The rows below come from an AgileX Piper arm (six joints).
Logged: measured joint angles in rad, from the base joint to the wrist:
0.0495, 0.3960, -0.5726, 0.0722, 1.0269, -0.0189
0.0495, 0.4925, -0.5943, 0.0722, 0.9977, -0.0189
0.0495, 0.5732, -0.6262, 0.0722, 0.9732, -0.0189
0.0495, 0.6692, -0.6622, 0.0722, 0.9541, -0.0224
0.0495, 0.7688, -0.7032, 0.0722, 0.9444, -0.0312
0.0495, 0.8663, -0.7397, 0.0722, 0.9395, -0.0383
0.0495, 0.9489, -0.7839, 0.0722, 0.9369, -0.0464
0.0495, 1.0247, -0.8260, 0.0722, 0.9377, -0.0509
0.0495, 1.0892, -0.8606, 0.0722, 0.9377, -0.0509
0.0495, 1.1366, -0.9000, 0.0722, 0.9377, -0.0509
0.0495, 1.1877, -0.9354, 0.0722, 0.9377, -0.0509
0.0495, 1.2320, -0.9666, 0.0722, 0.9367, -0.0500
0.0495, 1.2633, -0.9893, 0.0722, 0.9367, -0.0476
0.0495, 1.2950, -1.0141, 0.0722, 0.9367, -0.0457
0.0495, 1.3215, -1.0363, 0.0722, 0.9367, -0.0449
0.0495, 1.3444, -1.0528, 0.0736, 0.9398, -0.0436
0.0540, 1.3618, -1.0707, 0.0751, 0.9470, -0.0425
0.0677, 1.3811, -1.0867, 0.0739, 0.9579, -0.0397
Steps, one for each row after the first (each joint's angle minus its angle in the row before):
0.0000, 0.0965, -0.0217, 0.0000, -0.0292, 0.0000
0.0000, 0.0807, -0.0319, 0.0000, -0.0245, 0.0000
0.0000, 0.0960, -0.0360, 0.0000, -0.0191, -0.0035
0.0000, 0.0996, -0.0410, 0.0000, -0.0097, -0.0088
0.0000, 0.0975, -0.0365, 0.0000, -0.0049, -0.0071
0.0000, 0.0826, -0.0442, 0.0000, -0.0026, -0.0081
0.0000, 0.0758, -0.0421, 0.0000, 0.0008, -0.0045
0.0000, 0.0645, -0.0346, 0.0000, 0.0000, 0.0000
0.0000, 0.0474, -0.0394, 0.0000, 0.0000, 0.0000
0.0000, 0.0511, -0.0354, 0.0000, 0.0000, 0.0000
0.0000, 0.0443, -0.0312, 0.0000, -0.0010, 0.0009
0.0000, 0.0313, -0.0227, 0.0000, 0.0000, 0.0024
0.0000, 0.0317, -0.0248, 0.0000, 0.0000, 0.0019
0.0000, 0.0265, -0.0222, 0.0000, 0.0000, 0.0008
0.0000, 0.0229, -0.0165, 0.0014, 0.0031, 0.0013
0.0045, 0.0174, -0.0179, 0.0015, 0.0072, 0.0011
0.0137, 0.0193, -0.0160, -0.0012, 0.0109, 0.0028

